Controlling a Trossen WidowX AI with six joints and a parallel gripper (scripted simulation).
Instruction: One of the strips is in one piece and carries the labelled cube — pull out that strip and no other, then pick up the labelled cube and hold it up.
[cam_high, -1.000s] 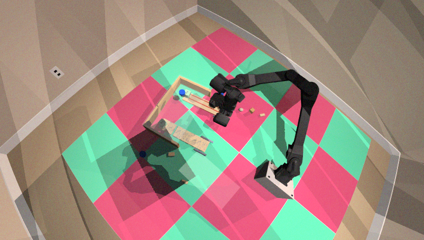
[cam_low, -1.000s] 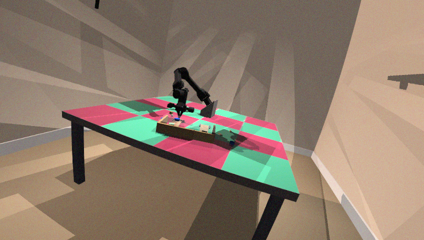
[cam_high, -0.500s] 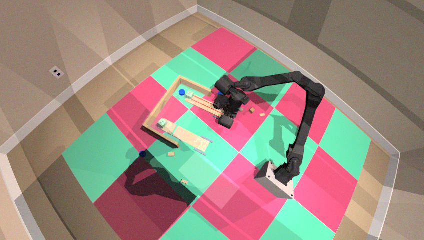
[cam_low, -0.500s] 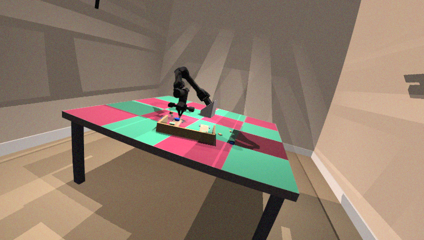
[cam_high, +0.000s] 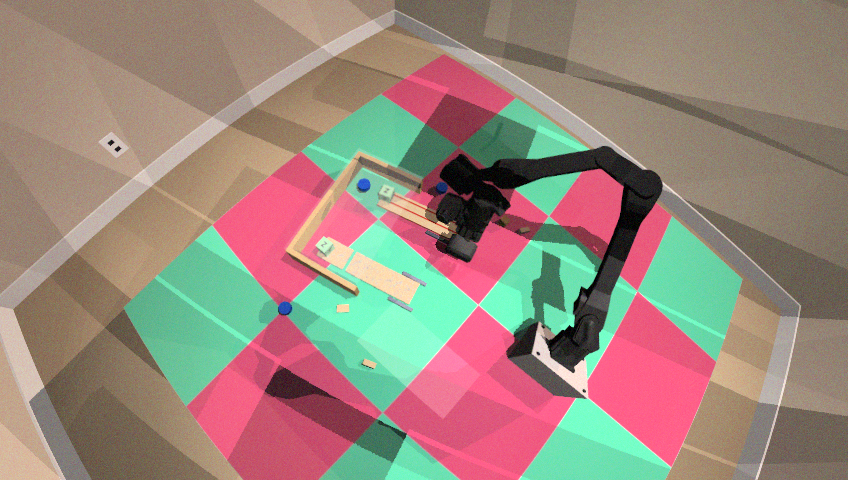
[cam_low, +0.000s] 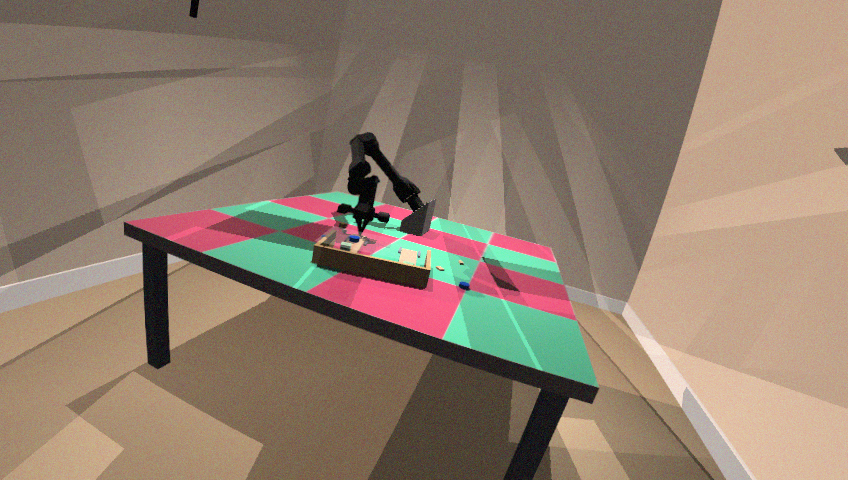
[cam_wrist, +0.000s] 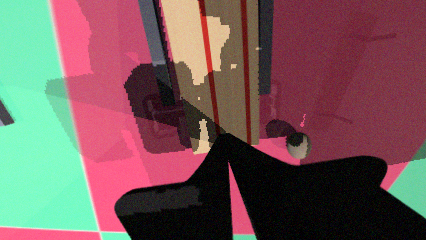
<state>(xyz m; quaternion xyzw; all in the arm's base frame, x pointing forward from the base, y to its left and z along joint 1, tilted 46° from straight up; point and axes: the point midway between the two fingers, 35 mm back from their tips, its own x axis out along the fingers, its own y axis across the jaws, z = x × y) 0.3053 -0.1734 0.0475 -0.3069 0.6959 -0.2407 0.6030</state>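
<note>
My gripper tip is now 60 mm to the left of the grey pebble and 10 mm past it. From my gripper tip the other things lie so: speckled strip: 210 mm to the left, 110 mm ahead.
</note>
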